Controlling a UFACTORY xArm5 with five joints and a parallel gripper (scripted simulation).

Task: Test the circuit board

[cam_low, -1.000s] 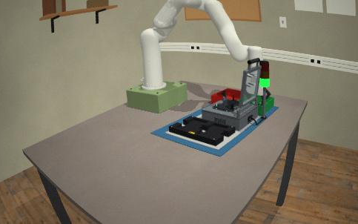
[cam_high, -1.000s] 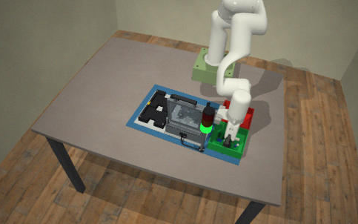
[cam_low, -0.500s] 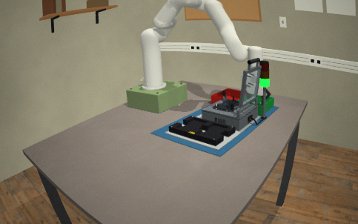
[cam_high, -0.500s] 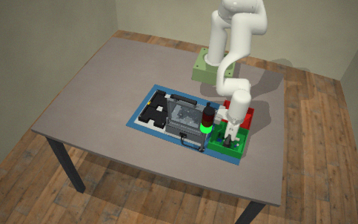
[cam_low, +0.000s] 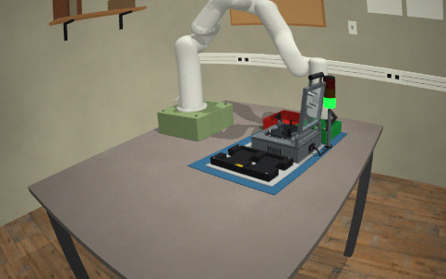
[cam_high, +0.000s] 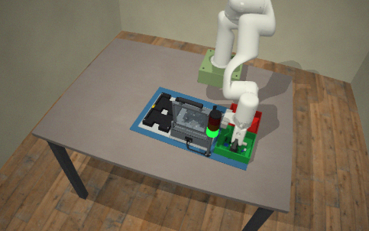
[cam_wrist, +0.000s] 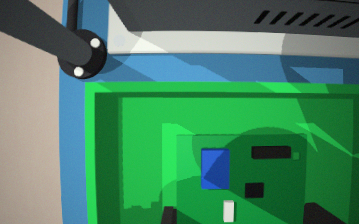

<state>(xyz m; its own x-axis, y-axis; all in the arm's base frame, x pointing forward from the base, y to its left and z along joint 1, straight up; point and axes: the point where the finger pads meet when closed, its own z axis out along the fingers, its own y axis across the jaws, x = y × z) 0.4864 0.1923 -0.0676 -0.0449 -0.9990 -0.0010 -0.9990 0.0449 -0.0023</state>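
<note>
My hand is right at the green bin. The rest, counted from my hand: nest: 190 mm to the right, 50 mm behind, 50 mm above; then green circuit board: 10 mm below; then red bin: 150 mm behind, 10 mm to the left.
</note>
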